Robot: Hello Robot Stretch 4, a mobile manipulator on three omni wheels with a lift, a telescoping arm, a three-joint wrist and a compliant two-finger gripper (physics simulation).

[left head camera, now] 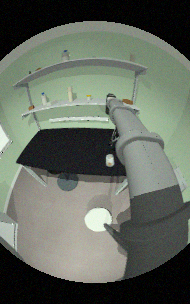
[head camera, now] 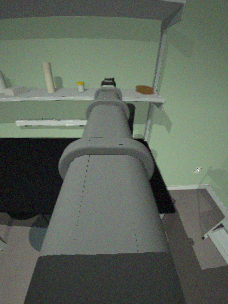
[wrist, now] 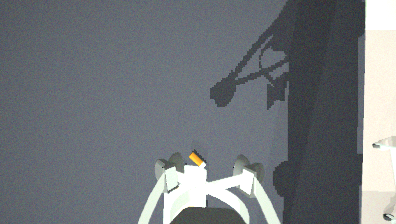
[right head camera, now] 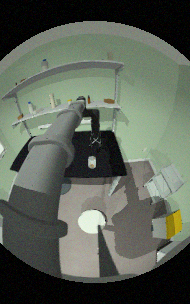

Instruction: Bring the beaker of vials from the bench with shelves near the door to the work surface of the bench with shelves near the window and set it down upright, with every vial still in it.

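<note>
The beaker of vials (left head camera: 110, 160) (right head camera: 92, 162) stands upright near the front edge of a black-topped bench (head camera: 30, 170) (left head camera: 55, 150) (wrist: 100, 90). In the wrist view the pale beaker (wrist: 195, 175) is partly hidden behind the fingers. A small orange and white vial (wrist: 196, 159) shows at its far edge; whether it is inside is unclear. My gripper (right head camera: 95, 141) (wrist: 208, 166) is open, pointing down above the bench, behind the beaker in the right head view. The fingertips are apart and the beaker is not gripped. In the head camera view the arm hides the gripper and beaker.
A lower shelf (head camera: 130, 97) above the bench holds a tall beige cylinder (head camera: 48, 77), a yellow-lidded jar (head camera: 80, 86) and a brown dish (head camera: 145, 89). A round white stool (left head camera: 98, 219) (right head camera: 92, 221) stands in front. A yellow-sided box (right head camera: 173, 224) is at the right.
</note>
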